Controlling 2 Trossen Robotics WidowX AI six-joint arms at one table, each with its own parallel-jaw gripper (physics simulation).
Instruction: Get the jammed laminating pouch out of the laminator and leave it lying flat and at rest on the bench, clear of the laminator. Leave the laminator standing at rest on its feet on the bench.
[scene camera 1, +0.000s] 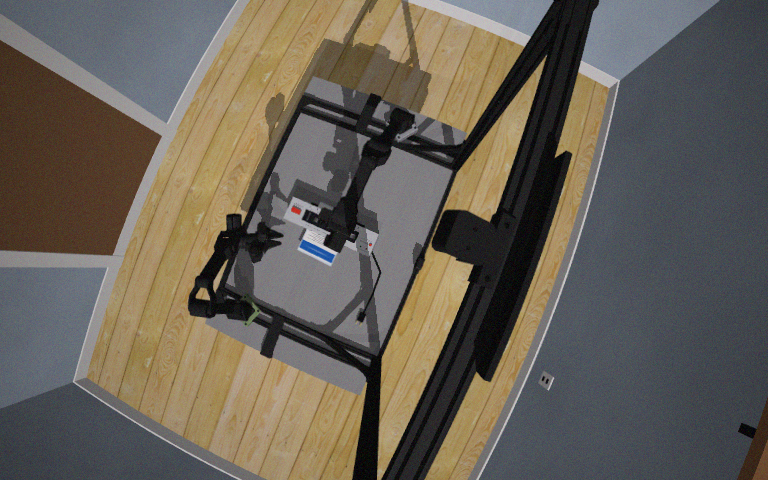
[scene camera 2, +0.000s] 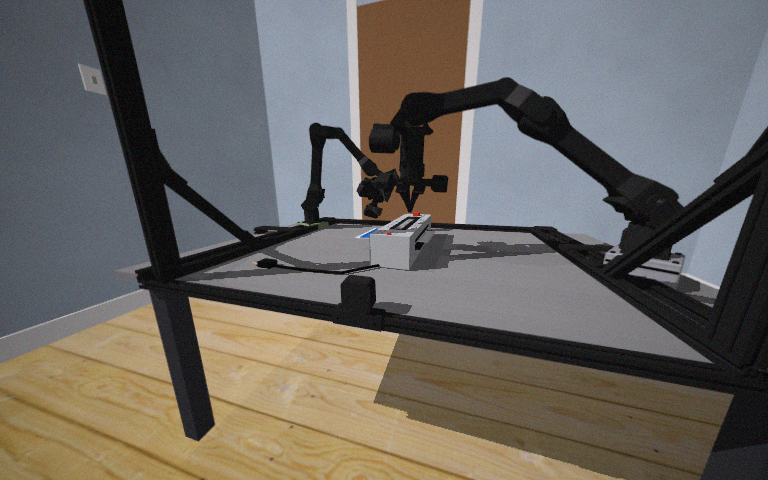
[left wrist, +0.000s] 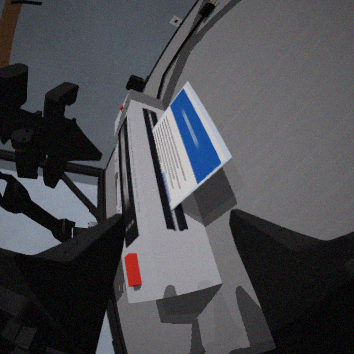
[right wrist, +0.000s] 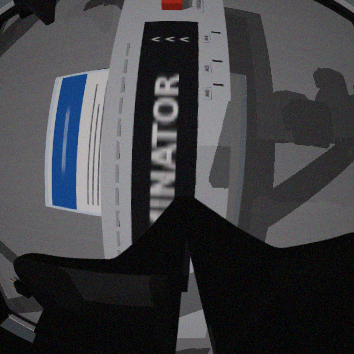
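Where they show: left gripper, fingertip midpoint: (scene camera 1: 282, 239) (scene camera 2: 382, 208) (left wrist: 177, 219) (right wrist: 47, 8); right gripper, fingertip midpoint: (scene camera 2: 410, 212) (left wrist: 100, 156) (right wrist: 183, 203); left arm's base, link origin: (scene camera 1: 245, 310) (scene camera 2: 312, 222); right arm's base, link origin: (scene camera 1: 401, 125) (scene camera 2: 644, 253).
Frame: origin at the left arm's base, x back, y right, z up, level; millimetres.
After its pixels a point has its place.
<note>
The white laminator (scene camera 1: 368, 238) @(x -579, y 166, z 55 mm) (scene camera 2: 390, 250) @(x -577, y 199, z 20 mm) (left wrist: 150, 200) @(x -435, y -39, z 45 mm) (right wrist: 214, 115) @(x -532, y -14, z 55 mm) stands upright on the grey bench. The pouch (scene camera 1: 317, 250) @(x -402, y 49, z 13 mm) (scene camera 2: 369, 233) @(x -393, y 64, z 12 mm) (left wrist: 192, 135) @(x -394, y 33, z 13 mm) (right wrist: 70, 142) @(x -408, y 50, z 13 mm), white with a blue band, sticks out of the slot on its long side, its outer part above the bench. My left gripper (scene camera 1: 280, 237) @(x -341, y -71, z 76 mm) (left wrist: 177, 219) @(x -341, y -71, z 76 mm) is open and empty, off the laminator's red-switch end and apart from the pouch. My right gripper (scene camera 2: 410, 210) @(x -532, y 46, z 89 mm) (right wrist: 183, 203) @(x -532, y 46, z 89 mm) is shut and empty, tips down at the black top panel; whether they touch it is unclear. The pouch's inner part is hidden inside the laminator.
A black cord runs from the laminator to a plug (scene camera 1: 360, 315) @(x -334, y 355, z -11 mm) (scene camera 2: 266, 263) @(x -344, y 372, z -13 mm) (left wrist: 206, 9) @(x -328, y 351, z -14 mm) on the bench. A black frame edges the bench, with a small upright block (scene camera 2: 358, 294) @(x -660, y 388, z 11 mm) on its near rail in scene camera 2. My right arm reaches over the laminator.
</note>
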